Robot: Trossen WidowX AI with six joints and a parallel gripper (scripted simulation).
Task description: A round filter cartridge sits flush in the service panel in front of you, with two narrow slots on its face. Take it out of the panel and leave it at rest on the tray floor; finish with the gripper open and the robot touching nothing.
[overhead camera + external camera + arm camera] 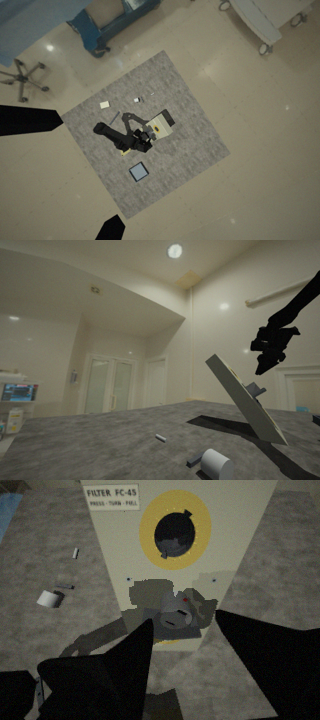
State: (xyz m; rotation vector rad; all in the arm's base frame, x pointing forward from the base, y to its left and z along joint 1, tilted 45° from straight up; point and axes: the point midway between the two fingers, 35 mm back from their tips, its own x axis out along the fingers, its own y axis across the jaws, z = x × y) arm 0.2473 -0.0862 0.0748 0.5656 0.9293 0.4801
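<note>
My gripper tip is 6 cm above the round filter cartridge and 1 cm short of it. From my gripper tip the other things lie so: white pin 33 cm to the left, 24 cm ahead, 22 cm below; then blue-grey tray 32 cm behind, 28 cm to the right, 22 cm below; then service panel 8 cm below, 6 cm ahead, 1 cm to the left.
</note>
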